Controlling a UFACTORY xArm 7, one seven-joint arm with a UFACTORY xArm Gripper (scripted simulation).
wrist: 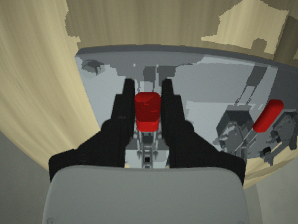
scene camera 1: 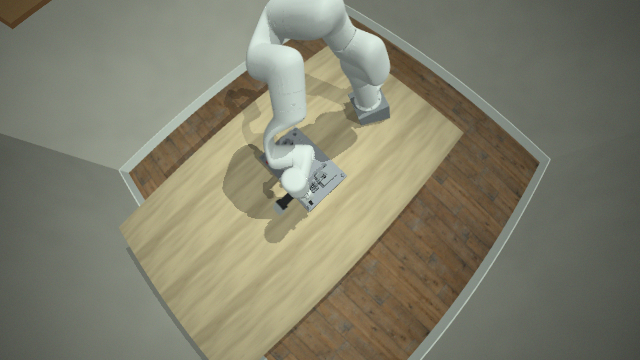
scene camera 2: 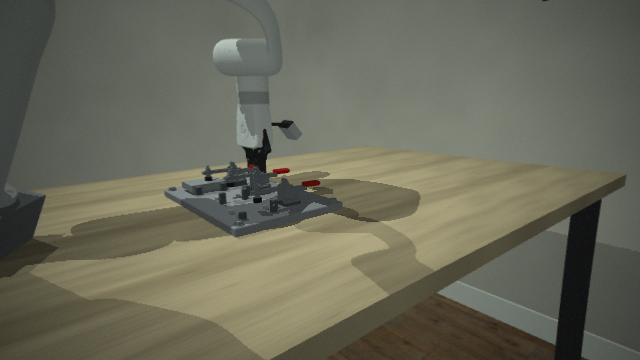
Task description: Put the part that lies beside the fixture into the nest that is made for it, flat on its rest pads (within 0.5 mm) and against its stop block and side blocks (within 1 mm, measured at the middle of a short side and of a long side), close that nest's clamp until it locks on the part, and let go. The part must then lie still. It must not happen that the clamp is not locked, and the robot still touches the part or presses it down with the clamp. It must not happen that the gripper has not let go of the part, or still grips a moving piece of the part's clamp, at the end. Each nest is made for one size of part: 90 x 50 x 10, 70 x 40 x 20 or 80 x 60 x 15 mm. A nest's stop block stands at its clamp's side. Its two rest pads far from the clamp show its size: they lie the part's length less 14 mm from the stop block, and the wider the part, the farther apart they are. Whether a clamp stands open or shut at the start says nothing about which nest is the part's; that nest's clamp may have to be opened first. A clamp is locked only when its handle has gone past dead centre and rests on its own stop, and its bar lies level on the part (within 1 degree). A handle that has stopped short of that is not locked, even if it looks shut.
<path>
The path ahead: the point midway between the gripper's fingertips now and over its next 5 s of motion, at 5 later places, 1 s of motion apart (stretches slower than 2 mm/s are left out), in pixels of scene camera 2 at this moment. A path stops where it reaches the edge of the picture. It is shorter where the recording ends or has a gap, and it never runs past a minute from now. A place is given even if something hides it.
My gripper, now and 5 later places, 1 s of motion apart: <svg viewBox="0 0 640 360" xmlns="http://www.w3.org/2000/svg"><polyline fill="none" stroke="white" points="257,175 256,162 257,151 258,158 259,162 258,164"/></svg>
</path>
